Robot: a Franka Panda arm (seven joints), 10 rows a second.
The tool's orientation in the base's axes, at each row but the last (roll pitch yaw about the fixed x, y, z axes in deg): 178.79, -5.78, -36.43; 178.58, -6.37, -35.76; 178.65, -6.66, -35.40; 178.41, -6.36, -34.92
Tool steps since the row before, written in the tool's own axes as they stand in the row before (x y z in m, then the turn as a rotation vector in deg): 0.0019, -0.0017, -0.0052, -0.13, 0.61, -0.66; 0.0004, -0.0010, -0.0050, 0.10, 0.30, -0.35; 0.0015, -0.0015, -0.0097, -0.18, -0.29, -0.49; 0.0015, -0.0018, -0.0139, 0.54, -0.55, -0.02
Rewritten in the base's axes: 0.0022, 0.0006, 0.0053, -0.51, -0.36, 0.66; 0.0005, 0.0010, 0.0050, -0.12, -0.27, 0.37; 0.0013, 0.0012, 0.0098, -0.02, 0.38, 0.46; 0.0012, 0.0018, 0.0139, 0.75, 0.14, 0.06
